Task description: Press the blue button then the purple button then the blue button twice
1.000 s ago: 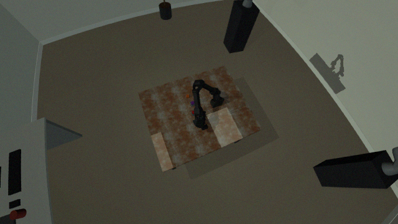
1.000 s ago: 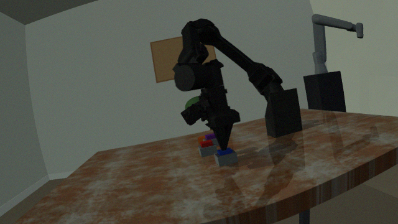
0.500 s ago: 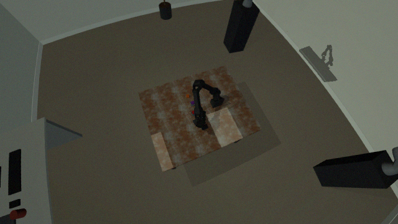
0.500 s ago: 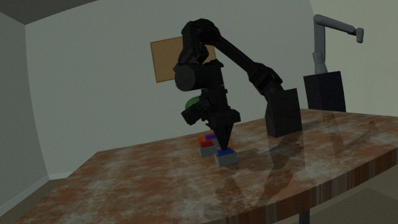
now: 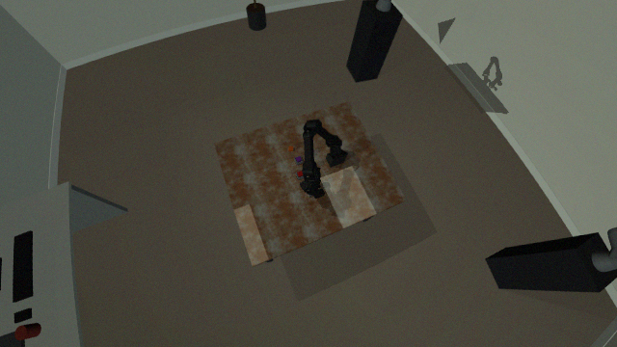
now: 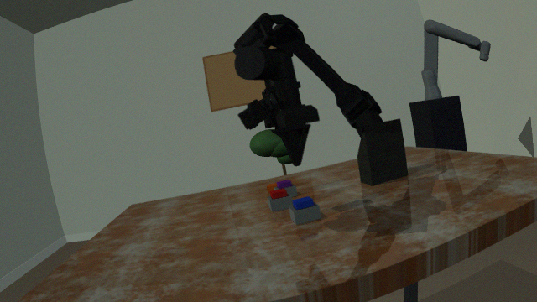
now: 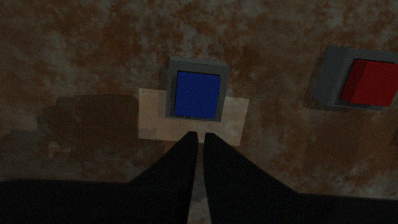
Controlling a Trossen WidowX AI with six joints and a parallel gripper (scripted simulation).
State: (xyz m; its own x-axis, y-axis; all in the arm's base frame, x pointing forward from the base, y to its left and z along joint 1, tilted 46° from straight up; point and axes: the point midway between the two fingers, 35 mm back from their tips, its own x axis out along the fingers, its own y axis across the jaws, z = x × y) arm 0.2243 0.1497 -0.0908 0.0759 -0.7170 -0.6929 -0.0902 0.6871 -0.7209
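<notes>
Now: gripper tip 240 mm to the left of the purple button, 70 mm above it and 10 mm short of it. Also, from my gripper tip: blue button: 70 mm below; red button: 140 mm to the right, 70 mm below, 40 mm ahead.
</notes>
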